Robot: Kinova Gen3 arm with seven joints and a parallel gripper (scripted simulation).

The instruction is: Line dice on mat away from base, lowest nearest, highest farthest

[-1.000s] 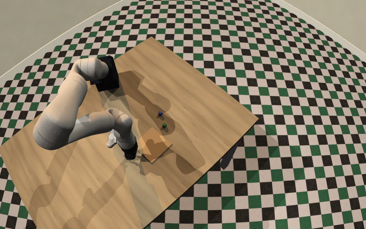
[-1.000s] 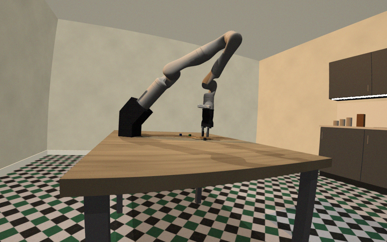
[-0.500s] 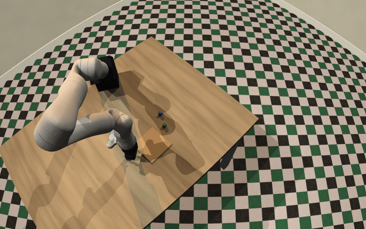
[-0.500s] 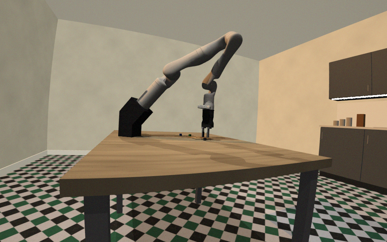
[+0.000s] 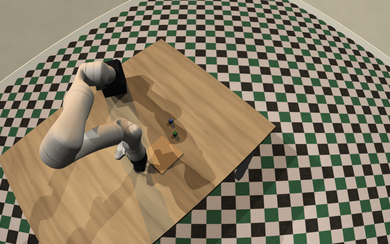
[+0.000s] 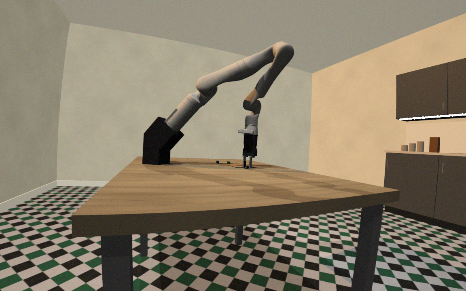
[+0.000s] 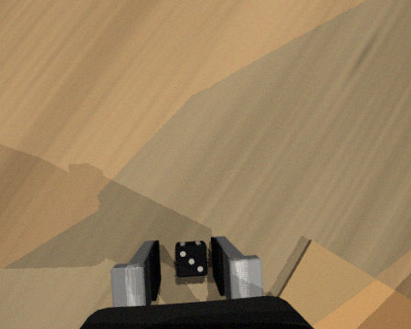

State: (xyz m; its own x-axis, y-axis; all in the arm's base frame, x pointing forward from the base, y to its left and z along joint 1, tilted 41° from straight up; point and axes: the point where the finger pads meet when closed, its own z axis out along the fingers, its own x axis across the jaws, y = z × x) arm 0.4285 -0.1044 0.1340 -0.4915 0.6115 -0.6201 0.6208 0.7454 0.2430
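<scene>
Now: the black die 20 mm below my hand. Also, from my hand: green die (240 mm to the left, 20 mm below, 20 mm behind); then blue die (270 mm to the left, 90 mm behind, 20 mm below); then orange mat (130 mm to the left, 20 mm below, 20 mm ahead).
</scene>
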